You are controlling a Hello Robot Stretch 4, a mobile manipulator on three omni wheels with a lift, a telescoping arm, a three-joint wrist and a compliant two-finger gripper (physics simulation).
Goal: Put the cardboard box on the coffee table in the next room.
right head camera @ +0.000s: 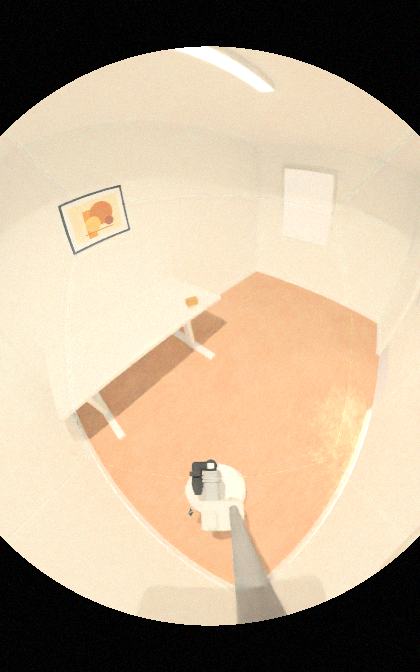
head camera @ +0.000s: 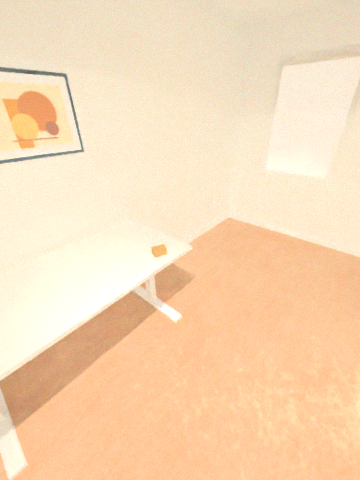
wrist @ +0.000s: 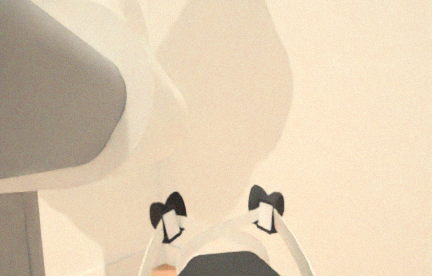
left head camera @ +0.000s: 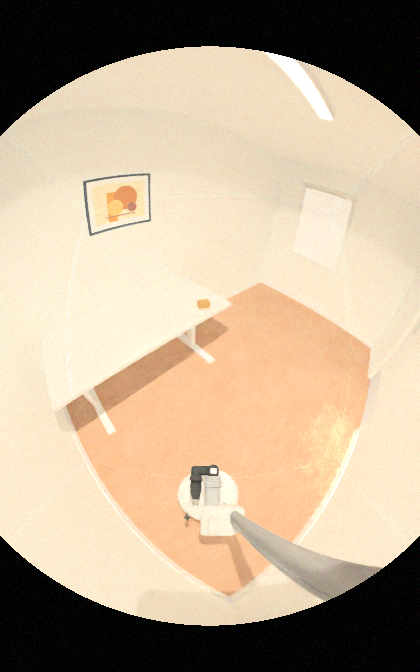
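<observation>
A small orange-brown cardboard box (head camera: 159,250) (left head camera: 203,304) (right head camera: 192,301) sits near the far right end of a long white table (head camera: 75,280) (left head camera: 125,330) (right head camera: 120,335) along the wall. My gripper (wrist: 216,203) is open in the wrist view, its two dark fingertips apart and no object between them. It is far from the box, across the floor from the table. The coffee table does not show in these views.
The white table's legs (head camera: 162,306) reach onto the orange floor (head camera: 260,350). A framed picture (left head camera: 117,204) hangs above the table and a white panel (left head camera: 324,227) hangs on the right wall. Walls stand close behind and beside my base (left head camera: 227,492).
</observation>
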